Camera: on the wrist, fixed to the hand. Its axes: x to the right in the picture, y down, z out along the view.
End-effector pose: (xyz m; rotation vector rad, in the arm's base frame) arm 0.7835 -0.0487 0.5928 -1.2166 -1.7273 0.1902
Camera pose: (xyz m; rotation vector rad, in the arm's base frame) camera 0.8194 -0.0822 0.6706 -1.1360 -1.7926 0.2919
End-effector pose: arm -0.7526 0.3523 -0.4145 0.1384 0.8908 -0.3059
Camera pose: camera -0.8127 0.3296 -0.4803 0.1844 0.7991 -0.3747
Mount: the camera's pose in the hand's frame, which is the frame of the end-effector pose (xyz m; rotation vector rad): 0.0207 -0.0402 -0.0801 0.0801 -0.0833 -0.0319
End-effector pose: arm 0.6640 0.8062 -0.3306 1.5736 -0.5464 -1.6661
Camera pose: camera 0.7334 0.8305 -0.3859 1.5827 -0.6412 -1.7595
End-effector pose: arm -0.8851 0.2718 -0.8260 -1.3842 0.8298 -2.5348
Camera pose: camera -0.9563 0.3300 -0.8237 -1.4778 0.6895 -2.4849
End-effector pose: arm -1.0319 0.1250 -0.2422 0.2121 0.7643 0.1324
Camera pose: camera -1.0713 0.1014 -0.3219 0.2797 0.6903 0.0624
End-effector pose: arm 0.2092 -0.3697 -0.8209 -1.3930 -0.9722 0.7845
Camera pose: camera 0.2860 -0.3876 -0.7736 -1.2814 -1.0141 0.8542
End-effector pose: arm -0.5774 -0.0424 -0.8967 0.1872 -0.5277 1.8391
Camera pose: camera -0.5361 0.0208 -0.9492 0.3257 -0.5063 1.8286
